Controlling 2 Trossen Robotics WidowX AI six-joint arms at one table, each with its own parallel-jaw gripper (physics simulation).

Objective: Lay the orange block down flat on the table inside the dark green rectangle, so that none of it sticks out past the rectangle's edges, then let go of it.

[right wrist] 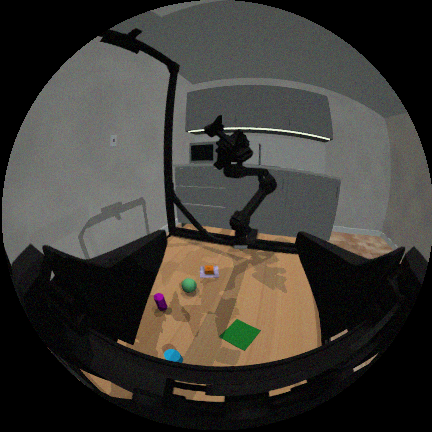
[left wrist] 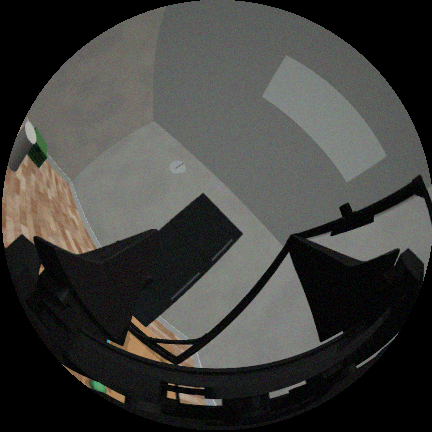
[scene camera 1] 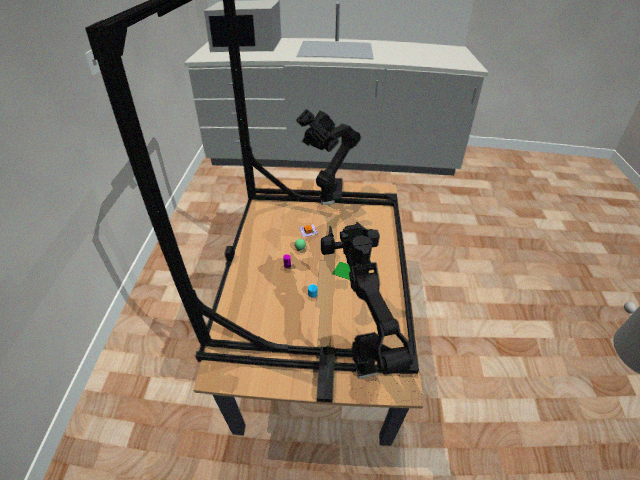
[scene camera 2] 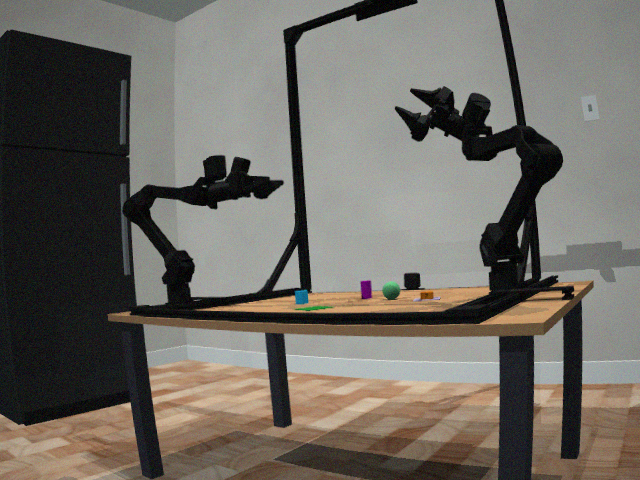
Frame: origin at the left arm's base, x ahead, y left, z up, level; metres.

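Seen in the pictures: left gripper, between the fingertips: (right wrist: 229,122) (left wrist: 226,239) (scene camera 1: 323,127) (scene camera 2: 402,98); right gripper, between the fingertips: (right wrist: 233,237) (scene camera 1: 343,224) (scene camera 2: 276,180); left arm's base, origin of its link: (right wrist: 239,241) (scene camera 1: 326,197) (scene camera 2: 505,290); right arm's base, origin of its link: (scene camera 1: 365,365) (scene camera 2: 179,303).
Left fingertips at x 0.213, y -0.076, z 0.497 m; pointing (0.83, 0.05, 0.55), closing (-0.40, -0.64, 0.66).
Observation:
Offsets run from my left fingertips to a thing's middle. "pt": to the spot under its first point.
The orange block @[0.008 m back, 0.064 m right, 0.506 m down] (scene camera 1: 308,228) (scene camera 2: 426,295) (right wrist: 209,269) sits low on a pale lavender square at the upper part of the table in scene camera 1. The dark green rectangle @[pt 0.267 m ahead, 0.017 m left, 0.515 m down] (scene camera 1: 341,270) (scene camera 2: 313,308) (right wrist: 241,334) lies bare on the table, partly hidden by the right arm in scene camera 1. My left gripper (scene camera 1: 305,128) (scene camera 2: 404,99) (left wrist: 226,239) is open and empty, raised high and tilted upward, well above the block. My right gripper (scene camera 1: 352,228) (scene camera 2: 277,184) is open and empty, level and high above the table. The block and rectangle do not show in the left wrist view.
A green ball @[0.098 m ahead, 0.123 m right, 0.491 m down] (scene camera 1: 300,244) (scene camera 2: 391,290) (right wrist: 189,285) stands near the block. A purple cylinder @[0.186 m ahead, 0.196 m right, 0.490 m down] (scene camera 1: 287,260) (scene camera 2: 366,289) (right wrist: 160,302) stands beyond it, and a blue cylinder @[0.360 m ahead, 0.127 m right, 0.497 m down] (scene camera 1: 312,290) (scene camera 2: 301,296) (right wrist: 173,355) near the rectangle. A black frame (scene camera 1: 139,170) (scene camera 2: 297,129) rises along one table side.

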